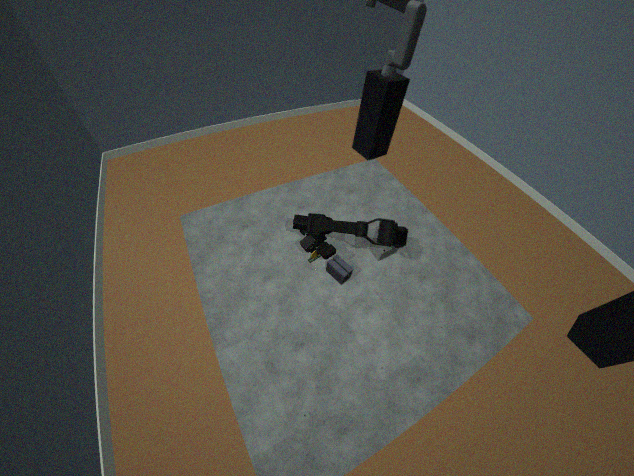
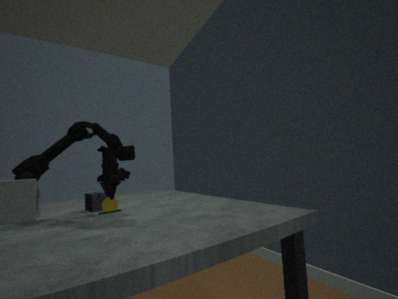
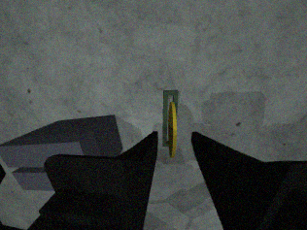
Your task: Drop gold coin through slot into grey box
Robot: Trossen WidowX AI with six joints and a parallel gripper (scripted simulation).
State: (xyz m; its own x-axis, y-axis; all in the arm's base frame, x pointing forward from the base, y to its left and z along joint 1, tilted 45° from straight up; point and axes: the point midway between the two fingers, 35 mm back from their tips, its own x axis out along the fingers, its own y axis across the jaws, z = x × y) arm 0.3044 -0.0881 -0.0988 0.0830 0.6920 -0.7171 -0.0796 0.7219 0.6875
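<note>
The gold coin is 20 mm below my gripper tip.
</note>
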